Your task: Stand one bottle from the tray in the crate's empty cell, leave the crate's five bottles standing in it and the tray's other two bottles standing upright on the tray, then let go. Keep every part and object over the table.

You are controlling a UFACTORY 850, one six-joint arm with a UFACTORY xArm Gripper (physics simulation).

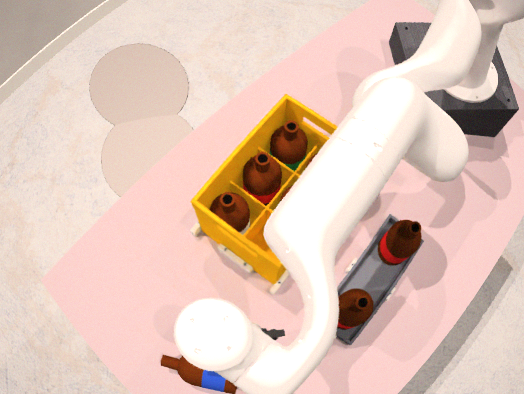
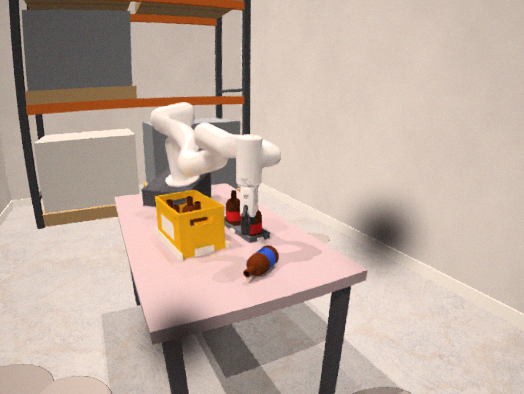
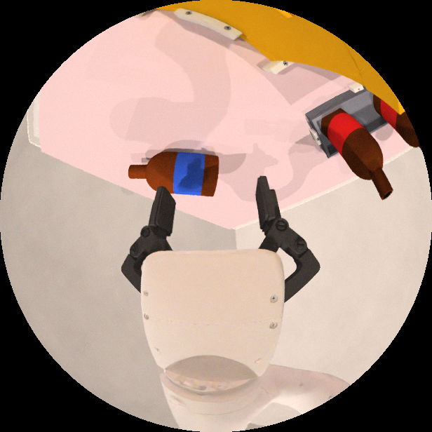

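A yellow crate (image 1: 240,249) (image 2: 205,235) (image 3: 305,42) stands on the table; three brown bottles (image 1: 289,144) (image 1: 262,176) (image 1: 230,211) show upright in it, and the arm hides its other row except part of an orange-floored cell. Two red-labelled bottles (image 1: 400,242) (image 1: 356,306) (image 3: 352,142) (image 3: 395,117) stand upright on the grey tray (image 1: 372,272) (image 3: 357,107). A blue-labelled bottle (image 1: 212,381) (image 2: 262,261) (image 3: 187,173) lies on its side on the table, off the tray. My gripper (image 3: 211,188) is open and empty, above table height near the lying bottle.
The pink table (image 1: 120,260) (image 2: 200,295) (image 3: 75,100) has its edge near the lying bottle. White blocks (image 1: 235,257) (image 3: 210,24) sit along the crate's base. The arm (image 1: 350,175) (image 2: 248,157) reaches over the crate. A storage rack (image 2: 246,60) stands behind the table.
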